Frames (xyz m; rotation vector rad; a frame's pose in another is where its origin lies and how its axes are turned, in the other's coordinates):
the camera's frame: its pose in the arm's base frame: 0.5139 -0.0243 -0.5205 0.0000 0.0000 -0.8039
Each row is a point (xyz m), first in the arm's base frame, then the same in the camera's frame.
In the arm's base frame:
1: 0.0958 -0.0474 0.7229
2: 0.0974 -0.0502 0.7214
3: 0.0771 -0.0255 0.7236
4: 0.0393 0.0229 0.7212
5: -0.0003 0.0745 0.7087
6: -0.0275 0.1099 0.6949
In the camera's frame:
1: -0.2735 -0.3171 1.2434
2: -0.2704 -0.3179 1.2419
3: -0.3022 -0.3154 1.2441
4: -0.3633 -0.3090 1.2417
5: -0.4279 -0.3017 1.2292
6: -0.4723 -0.2967 1.2154

